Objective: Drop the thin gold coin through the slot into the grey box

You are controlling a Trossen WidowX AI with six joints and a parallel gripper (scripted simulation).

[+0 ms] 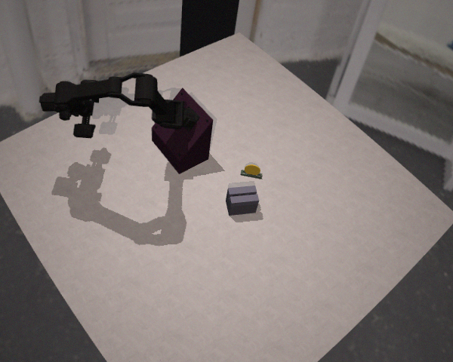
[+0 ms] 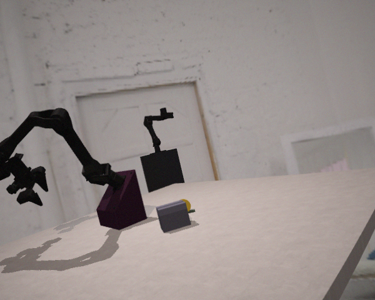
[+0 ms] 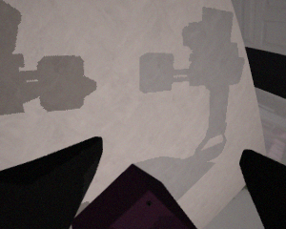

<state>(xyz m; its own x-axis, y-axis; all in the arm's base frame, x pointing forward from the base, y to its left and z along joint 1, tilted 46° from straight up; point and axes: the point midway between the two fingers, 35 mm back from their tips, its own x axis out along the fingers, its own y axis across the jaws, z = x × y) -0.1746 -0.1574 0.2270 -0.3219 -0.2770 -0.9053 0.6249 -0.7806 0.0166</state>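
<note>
My gripper tip is now 41 cm short of the coin, 38 cm to the right of it and 14 cm above it.
</note>
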